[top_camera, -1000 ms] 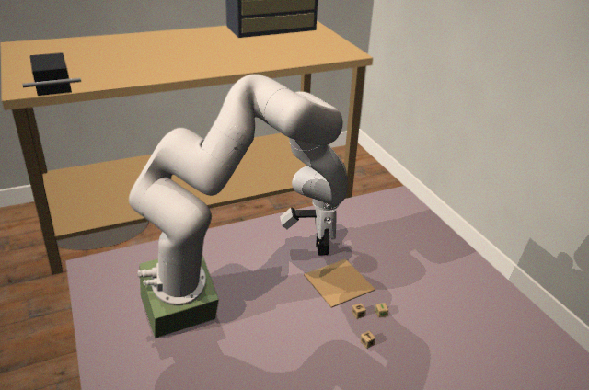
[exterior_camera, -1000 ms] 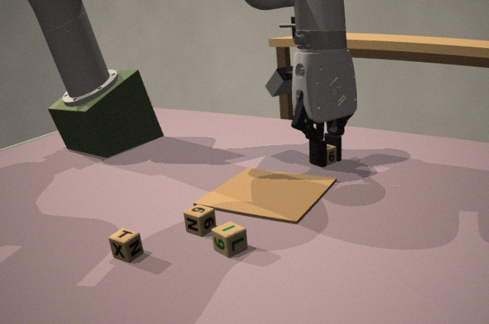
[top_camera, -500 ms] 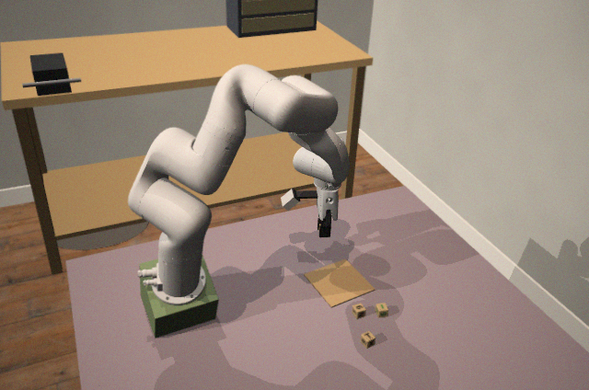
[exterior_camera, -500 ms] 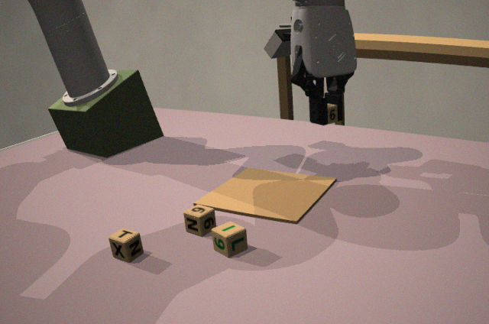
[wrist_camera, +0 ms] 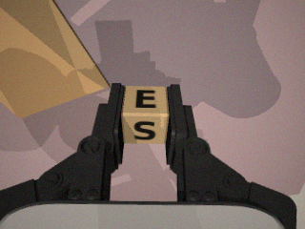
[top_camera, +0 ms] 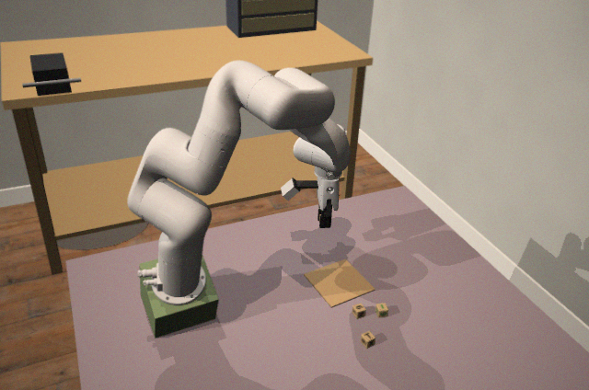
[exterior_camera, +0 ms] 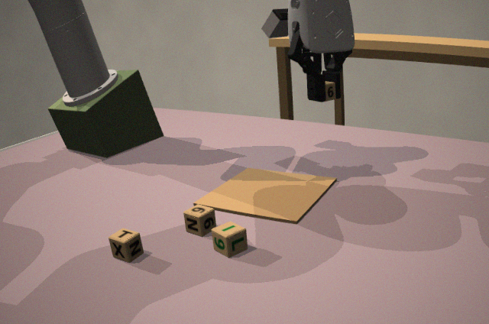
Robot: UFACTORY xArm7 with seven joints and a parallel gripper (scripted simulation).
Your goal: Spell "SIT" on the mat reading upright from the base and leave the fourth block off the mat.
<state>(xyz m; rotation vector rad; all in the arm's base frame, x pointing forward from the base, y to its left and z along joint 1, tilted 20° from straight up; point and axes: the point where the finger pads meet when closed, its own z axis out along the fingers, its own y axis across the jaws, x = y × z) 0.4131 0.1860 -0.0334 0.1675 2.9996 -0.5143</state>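
The tan mat is 10 mm ahead of my hand, 140 mm to the right of it and 120 mm below it. The rest, counted from my hand: wooden block (10 mm ahead, 350 mm to the right, 110 mm below).
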